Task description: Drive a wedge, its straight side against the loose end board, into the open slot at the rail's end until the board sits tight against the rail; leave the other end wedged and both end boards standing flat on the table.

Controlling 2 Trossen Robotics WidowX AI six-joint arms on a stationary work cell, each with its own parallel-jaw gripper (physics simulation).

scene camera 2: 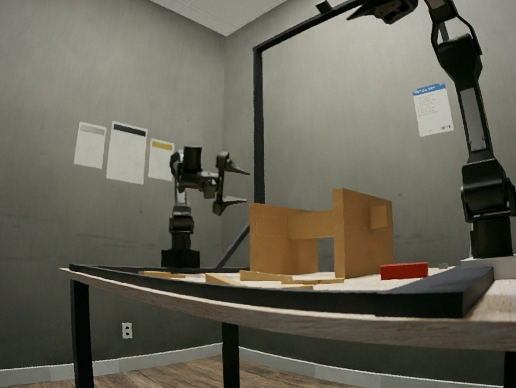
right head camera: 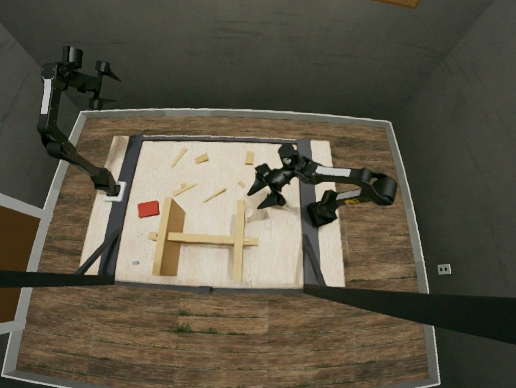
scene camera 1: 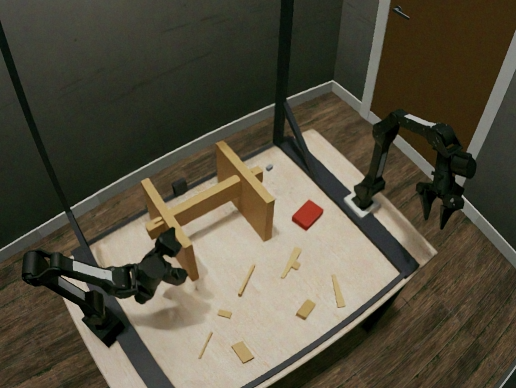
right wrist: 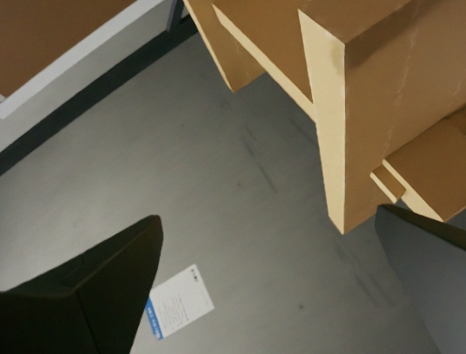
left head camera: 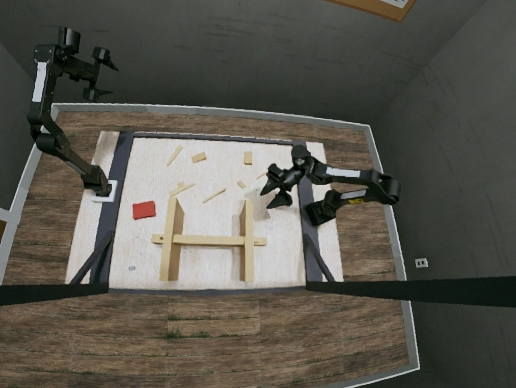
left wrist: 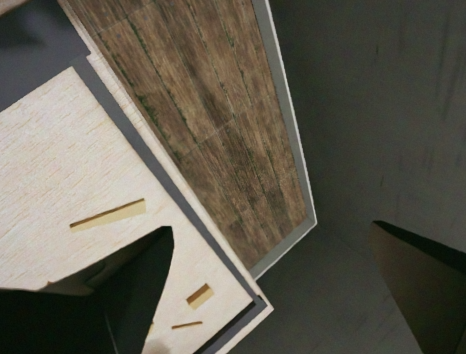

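Pixels of known places: left gripper, fingertip midpoint: (right head camera: 118, 91) (scene camera 1: 433, 224) (left head camera: 115, 81) (left wrist: 271, 234); right gripper, fingertip midpoint: (scene camera 2: 248, 187) (right head camera: 252, 202) (scene camera 1: 168, 235) (right wrist: 268, 221) (left head camera: 263, 202); left arm's base, link origin: (scene camera 2: 493, 256) (right head camera: 113, 190) (scene camera 1: 362, 201) (left head camera: 104, 190); right arm's base, link origin: (right head camera: 323, 211) (scene camera 1: 100, 319) (left head camera: 323, 210).
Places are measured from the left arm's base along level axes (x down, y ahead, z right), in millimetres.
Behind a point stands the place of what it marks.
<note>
The rail (left head camera: 207, 240) @[x -152, y 489, z 230 mm] (scene camera 1: 202, 201) @[x -147, y 511, z 213 mm] runs through two upright end boards. At the head views' left, the loose board (left head camera: 172, 260) @[x -124, y 366, z 300 mm] (right head camera: 161, 245) @[x -177, y 360, z 265 mm] (scene camera 2: 367, 240) @[x -57, y 340, z 197 mm] has the rail end with a small dark slot (left head camera: 160, 239) @[x -132, y 319, z 228 mm] outside it. The other board (left head camera: 249, 260) @[x -177, y 633, z 301 mm] (scene camera 1: 165, 215) @[x -177, y 640, z 210 mm] has a wedge (scene camera 1: 156, 223) @[x -145, y 671, z 222 mm] (right wrist: 387, 182) @[x -149, y 662, z 223 mm] in the rail end. Tapered wooden pieces lie loose, among them a long one (left head camera: 174, 155) @[x 24, y 294, z -207 mm] (scene camera 1: 338, 291) @[x 23, y 293, z -215 mm] (left wrist: 110, 216) @[x 24, y 290, z -212 mm] and a thin one (left head camera: 214, 195) @[x 16, y 502, z -3 mm] (scene camera 1: 246, 280) @[x 15, y 506, z -12 mm]. My left gripper (left head camera: 114, 81) @[x -316, y 99, z -327 mm] (scene camera 1: 434, 223) @[x -316, y 99, z -327 mm] (left wrist: 271, 234) @[x -316, y 99, z -327 mm] is open, high beyond the table edge. My right gripper (left head camera: 265, 201) @[x -233, y 678, z 109 mm] (scene camera 2: 247, 187) @[x -233, y 678, z 109 mm] (right wrist: 268, 221) @[x -233, y 678, z 109 mm] is open, above and beside the wedged board.
A red block (left head camera: 144, 210) @[x 4, y 199, z 84 mm] (scene camera 1: 307, 215) @[x 4, y 202, z 71 mm] (scene camera 2: 404, 270) @[x 15, y 183, z 47 mm] lies outside the loose board. Small wooden blocks (left head camera: 199, 157) @[x 16, y 419, z -198 mm] (left head camera: 248, 158) @[x 14, y 661, z -207 mm] (scene camera 1: 224, 313) @[x 24, y 628, z -70 mm] lie on the table, and one long piece (left head camera: 182, 189) @[x 24, y 353, z -29 mm] has a small piece against it. A small grey object (left head camera: 132, 268) @[x 18, y 175, z 329 mm] lies near the frame post.
</note>
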